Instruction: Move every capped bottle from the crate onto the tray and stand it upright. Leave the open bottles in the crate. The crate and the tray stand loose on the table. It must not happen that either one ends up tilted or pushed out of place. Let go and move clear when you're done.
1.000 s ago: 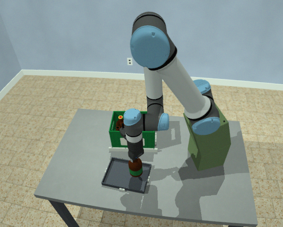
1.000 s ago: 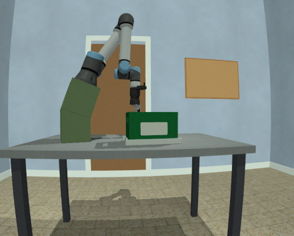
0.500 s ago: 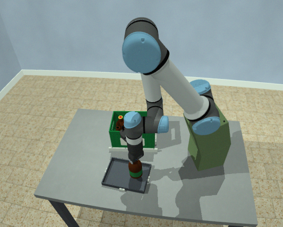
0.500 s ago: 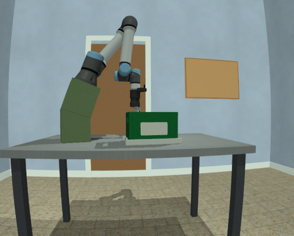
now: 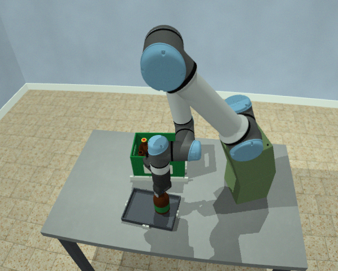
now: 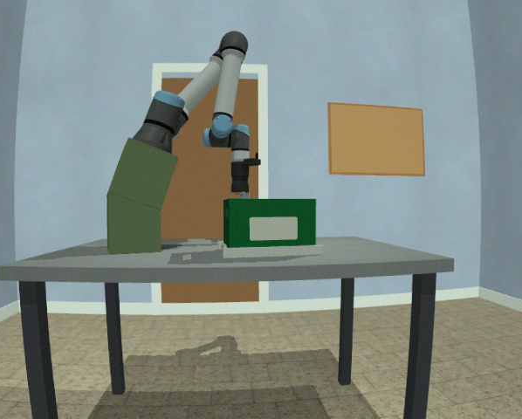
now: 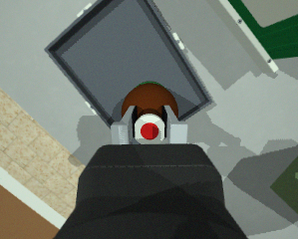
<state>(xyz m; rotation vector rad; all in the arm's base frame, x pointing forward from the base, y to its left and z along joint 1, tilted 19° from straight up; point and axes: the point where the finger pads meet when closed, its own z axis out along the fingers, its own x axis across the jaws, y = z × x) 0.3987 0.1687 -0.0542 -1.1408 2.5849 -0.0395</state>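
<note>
Right now the dark grey tray is 15 cm below my hand and 5 cm ahead of it. Round my hand: green crate: 29 cm to the right, 8 cm below, 5 cm ahead.
</note>
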